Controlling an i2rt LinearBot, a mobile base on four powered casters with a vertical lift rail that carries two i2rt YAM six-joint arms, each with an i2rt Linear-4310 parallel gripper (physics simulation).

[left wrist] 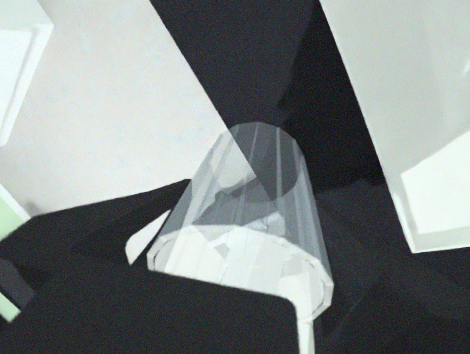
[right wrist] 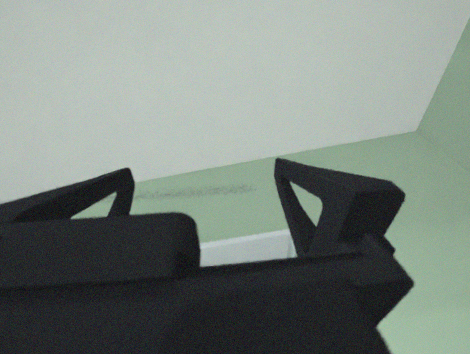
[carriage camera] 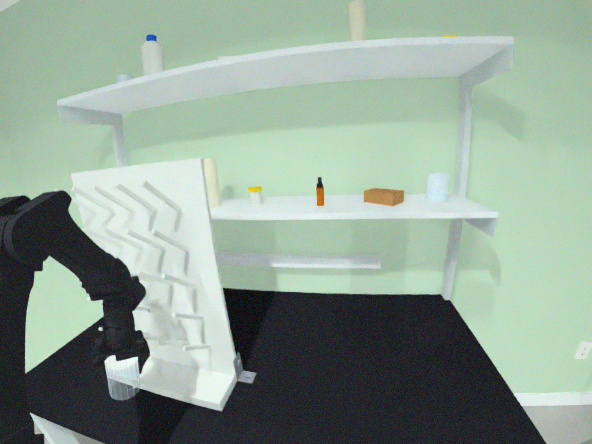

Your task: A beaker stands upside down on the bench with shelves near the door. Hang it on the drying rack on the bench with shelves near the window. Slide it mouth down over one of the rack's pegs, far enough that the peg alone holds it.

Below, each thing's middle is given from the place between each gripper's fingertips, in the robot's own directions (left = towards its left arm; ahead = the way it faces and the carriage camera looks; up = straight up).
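Labels:
Right hand: 27 cm short of the clear glass beaker (carriage camera: 123, 377), 76 cm to the right of it and 49 cm above it. The beaker is 1 cm above my left hand.

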